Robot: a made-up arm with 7 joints.
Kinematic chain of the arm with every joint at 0, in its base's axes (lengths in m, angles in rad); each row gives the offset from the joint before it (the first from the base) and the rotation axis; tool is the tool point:
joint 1: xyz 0 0.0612 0 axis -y
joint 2: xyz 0 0.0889 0 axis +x
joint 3: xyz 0 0 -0.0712 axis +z
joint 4: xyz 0 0 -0.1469 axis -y
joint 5: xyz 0 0 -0.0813 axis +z
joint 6: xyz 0 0 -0.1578 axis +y
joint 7: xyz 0 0 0 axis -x
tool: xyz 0 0 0
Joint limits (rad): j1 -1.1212..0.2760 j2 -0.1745..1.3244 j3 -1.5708..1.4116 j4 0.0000..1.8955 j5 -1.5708..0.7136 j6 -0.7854..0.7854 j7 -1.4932..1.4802
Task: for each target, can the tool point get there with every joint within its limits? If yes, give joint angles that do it. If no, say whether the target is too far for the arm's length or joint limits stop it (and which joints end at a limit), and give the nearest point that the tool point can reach.
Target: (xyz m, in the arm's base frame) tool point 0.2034 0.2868 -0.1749
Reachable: yes | joints -0.2174 0.7323 0.0708 1.7064 -0.7806 -0.2294 -0.6978
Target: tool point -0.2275 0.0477 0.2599
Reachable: no: joint limits stop it (at a limit: joint 1, joint 3, joint 4) | nearest point -0.1608 -0.0488 -0.0776 | short by 0.357 m
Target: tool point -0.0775 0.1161 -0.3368
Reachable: yes | joints -0.6538 0.5283 -0.9190 1.4181 -0.1393 -0.4634 -0.0618
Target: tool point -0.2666 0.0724 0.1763
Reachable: no: joint limits stop it (at a limit: joint 1, joint 3, joint 4) | nearest point -0.2175 0.0353 -0.1049 | short by 0.288 m
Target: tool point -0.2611 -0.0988 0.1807
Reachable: no: joint limits stop it (at a limit: joint 1, joint 3) | nearest point -0.1411 -0.0988 -0.0681 | short by 0.276 m
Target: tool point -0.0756 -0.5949 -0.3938
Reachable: no: too far | nearest point -0.0520 -0.1190 -0.2707 | short by 0.492 m
